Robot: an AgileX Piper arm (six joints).
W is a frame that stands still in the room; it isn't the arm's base.
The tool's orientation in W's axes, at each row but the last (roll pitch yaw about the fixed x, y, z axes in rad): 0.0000, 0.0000, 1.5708; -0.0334, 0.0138, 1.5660; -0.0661, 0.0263, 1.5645; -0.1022, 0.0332, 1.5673; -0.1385, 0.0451, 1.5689; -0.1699, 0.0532, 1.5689; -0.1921, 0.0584, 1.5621; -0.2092, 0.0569, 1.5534; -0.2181, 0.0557, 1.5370; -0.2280, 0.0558, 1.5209; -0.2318, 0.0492, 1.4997
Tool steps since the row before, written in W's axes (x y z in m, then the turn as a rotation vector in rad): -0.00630, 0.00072, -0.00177, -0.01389, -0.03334, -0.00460; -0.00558, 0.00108, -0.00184, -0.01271, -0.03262, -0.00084; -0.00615, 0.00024, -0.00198, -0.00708, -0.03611, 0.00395; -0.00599, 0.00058, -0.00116, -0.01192, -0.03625, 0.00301; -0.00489, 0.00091, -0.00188, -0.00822, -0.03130, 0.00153; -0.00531, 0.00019, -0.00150, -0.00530, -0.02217, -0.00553; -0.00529, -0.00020, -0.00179, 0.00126, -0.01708, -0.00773; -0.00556, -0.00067, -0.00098, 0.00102, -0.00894, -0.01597; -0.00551, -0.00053, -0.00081, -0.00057, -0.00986, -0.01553; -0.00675, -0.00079, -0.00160, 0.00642, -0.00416, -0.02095; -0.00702, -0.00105, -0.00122, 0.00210, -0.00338, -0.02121
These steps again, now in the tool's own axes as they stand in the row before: 0.00072, 0.00630, -0.00177, -0.03334, 0.01389, -0.00460; 0.00108, 0.00564, -0.00164, -0.03267, 0.01259, -0.00087; 0.00025, 0.00627, -0.00156, -0.03625, 0.00664, 0.00344; 0.00060, 0.00608, -0.00052, -0.03637, 0.01155, 0.00300; 0.00098, 0.00510, -0.00114, -0.03135, 0.00807, 0.00124; 0.00026, 0.00549, -0.00057, -0.02185, 0.00632, -0.00572; -0.00014, 0.00553, -0.00076, -0.01659, 0.00028, -0.00882; -0.00071, 0.00564, 0.00015, -0.00800, 0.00227, -0.01634; -0.00067, 0.00554, 0.00036, -0.00899, 0.00370, -0.01562; -0.00103, 0.00690, -0.00010, -0.00266, -0.00167, -0.02208; -0.00148, 0.00704, 0.00033, -0.00218, 0.00263, -0.02131
